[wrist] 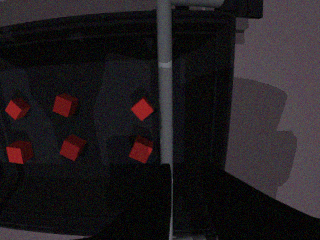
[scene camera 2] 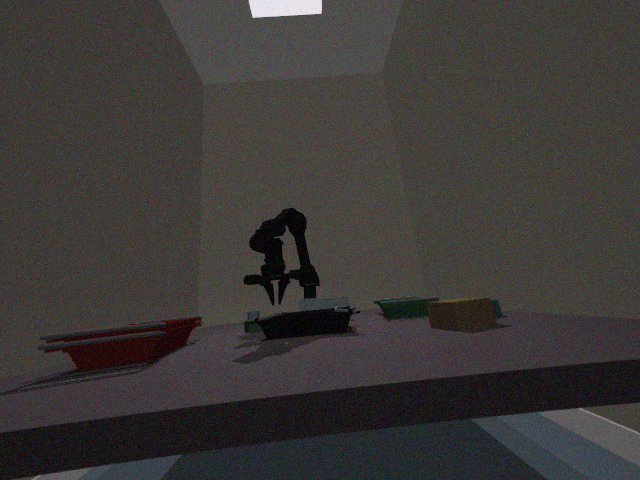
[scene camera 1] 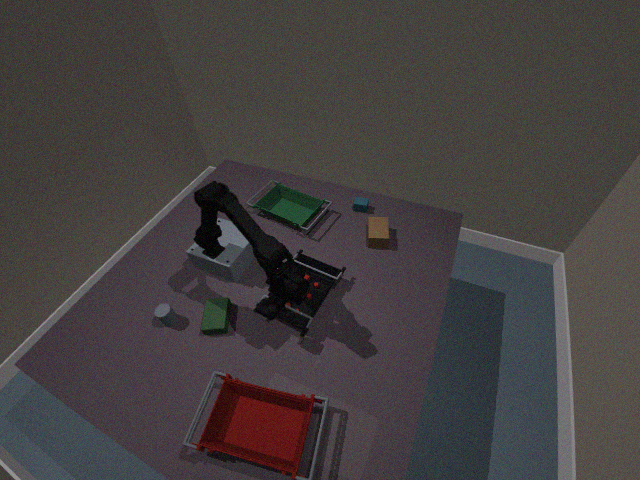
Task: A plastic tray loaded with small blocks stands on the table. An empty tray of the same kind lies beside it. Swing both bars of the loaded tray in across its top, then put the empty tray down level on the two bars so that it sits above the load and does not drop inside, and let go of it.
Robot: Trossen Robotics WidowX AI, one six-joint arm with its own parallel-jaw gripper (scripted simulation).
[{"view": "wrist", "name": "my gripper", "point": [185, 170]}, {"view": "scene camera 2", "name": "my gripper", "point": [276, 304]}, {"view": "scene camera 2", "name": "green tray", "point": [409, 306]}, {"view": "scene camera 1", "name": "my gripper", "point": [285, 304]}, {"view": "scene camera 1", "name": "green tray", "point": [288, 205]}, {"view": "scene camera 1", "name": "green block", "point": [216, 316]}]
